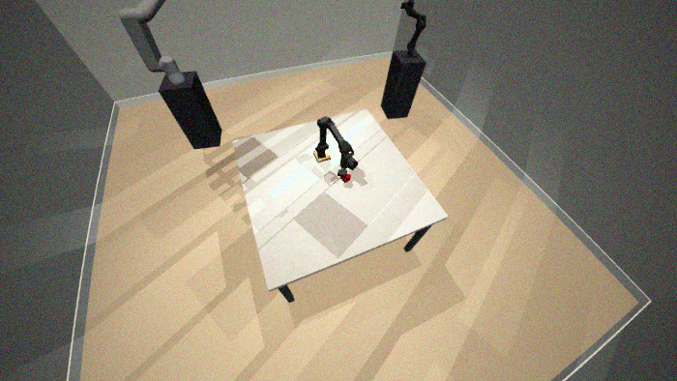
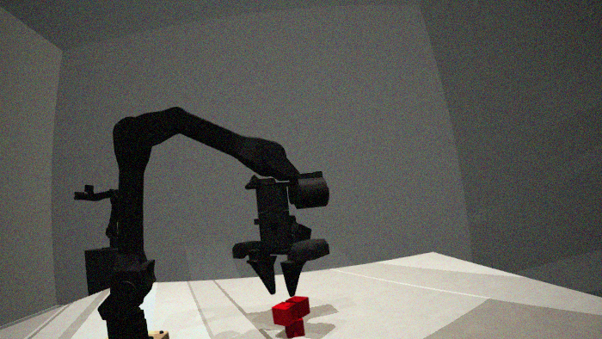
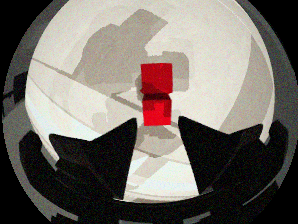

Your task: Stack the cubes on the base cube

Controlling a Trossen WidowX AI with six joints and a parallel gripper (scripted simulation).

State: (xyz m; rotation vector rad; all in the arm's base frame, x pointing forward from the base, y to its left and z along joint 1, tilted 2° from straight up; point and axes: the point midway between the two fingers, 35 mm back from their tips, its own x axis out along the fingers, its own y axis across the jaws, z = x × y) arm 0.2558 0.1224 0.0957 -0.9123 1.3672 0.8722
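The red cube lies 2 cm ahead of my gripper tip, 4 cm to the left of it and 4 cm below it.
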